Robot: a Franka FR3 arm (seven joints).
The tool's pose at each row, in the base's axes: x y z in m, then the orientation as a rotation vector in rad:
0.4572, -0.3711, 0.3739, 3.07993, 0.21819, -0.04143
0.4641, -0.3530, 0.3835, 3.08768, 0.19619, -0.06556
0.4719, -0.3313, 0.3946, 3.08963, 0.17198, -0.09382
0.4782, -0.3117, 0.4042, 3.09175, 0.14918, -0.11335
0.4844, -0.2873, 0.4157, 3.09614, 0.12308, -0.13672
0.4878, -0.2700, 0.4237, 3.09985, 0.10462, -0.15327
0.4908, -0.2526, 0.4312, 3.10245, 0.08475, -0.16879
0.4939, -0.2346, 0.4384, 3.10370, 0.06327, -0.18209
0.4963, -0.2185, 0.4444, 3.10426, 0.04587, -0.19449
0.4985, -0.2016, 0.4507, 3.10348, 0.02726, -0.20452
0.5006, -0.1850, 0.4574, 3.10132, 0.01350, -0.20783
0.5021, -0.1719, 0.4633, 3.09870, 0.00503, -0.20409
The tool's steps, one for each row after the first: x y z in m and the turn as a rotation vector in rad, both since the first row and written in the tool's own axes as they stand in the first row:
0.0091, -0.0164, -0.0107, 0.00797, -0.01540, 0.01402
0.0195, -0.0362, -0.0232, 0.01071, -0.03391, 0.02919
0.0282, -0.0542, -0.0340, 0.01339, -0.04673, 0.04359
0.0374, -0.0768, -0.0470, 0.01885, -0.06183, 0.06007
0.0429, -0.0930, -0.0560, 0.02355, -0.07242, 0.07169
0.0481, -0.1094, -0.0645, 0.02721, -0.08245, 0.08421
0.0535, -0.1264, -0.0728, 0.02948, -0.09122, 0.09777
0.0579, -0.1417, -0.0797, 0.03119, -0.09938, 0.10872
0.0623, -0.1578, -0.0870, 0.03145, -0.10620, 0.12049
0.0665, -0.1735, -0.0947, 0.02971, -0.10880, 0.12929
0.0696, -0.1860, -0.1013, 0.02674, -0.10687, 0.13484

